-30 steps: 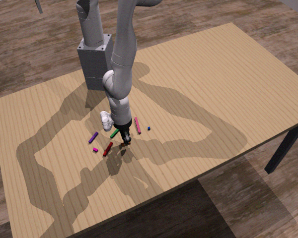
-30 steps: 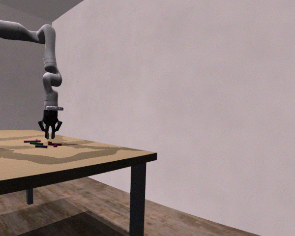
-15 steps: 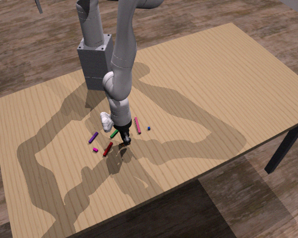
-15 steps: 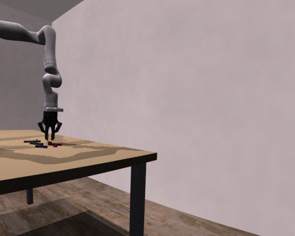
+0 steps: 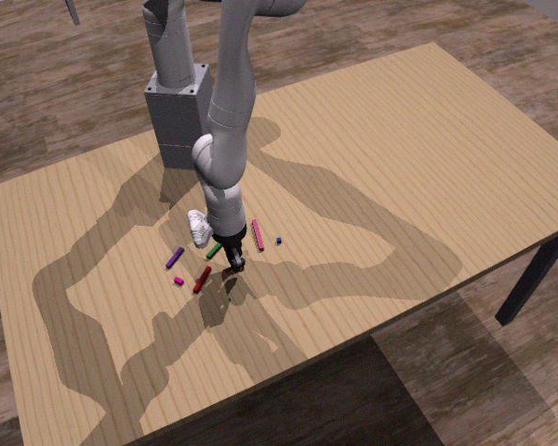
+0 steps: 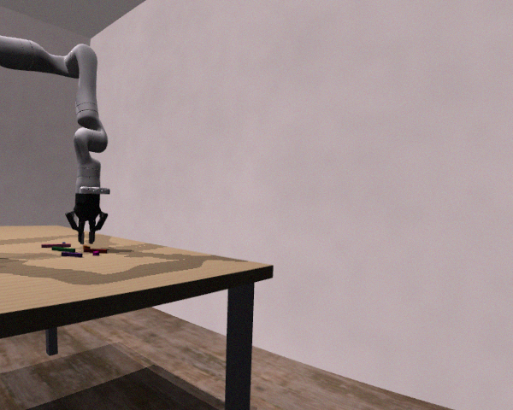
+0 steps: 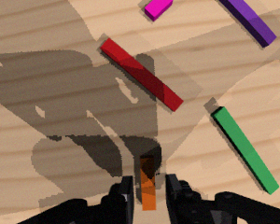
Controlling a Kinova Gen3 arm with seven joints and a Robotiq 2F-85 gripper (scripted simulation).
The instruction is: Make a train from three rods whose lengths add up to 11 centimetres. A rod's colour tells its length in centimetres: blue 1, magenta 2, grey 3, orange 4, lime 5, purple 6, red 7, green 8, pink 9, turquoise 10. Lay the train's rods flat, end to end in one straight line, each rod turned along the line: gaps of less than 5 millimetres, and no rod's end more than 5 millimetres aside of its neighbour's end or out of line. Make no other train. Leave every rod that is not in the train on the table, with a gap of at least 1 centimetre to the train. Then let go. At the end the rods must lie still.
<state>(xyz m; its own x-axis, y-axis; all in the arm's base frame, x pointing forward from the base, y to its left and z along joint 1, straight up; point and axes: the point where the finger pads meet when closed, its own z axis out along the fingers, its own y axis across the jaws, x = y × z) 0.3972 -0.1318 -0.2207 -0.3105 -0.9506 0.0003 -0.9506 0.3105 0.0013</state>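
Right now my hand is 3 cm above the orange rod. From my hand the other things lie so: red rod 2 cm behind, 8 cm to the right, 3 cm below; pink rod 5 cm behind, 10 cm to the left, 3 cm below; green rod 8 cm behind, 1 cm to the left, 3 cm below.
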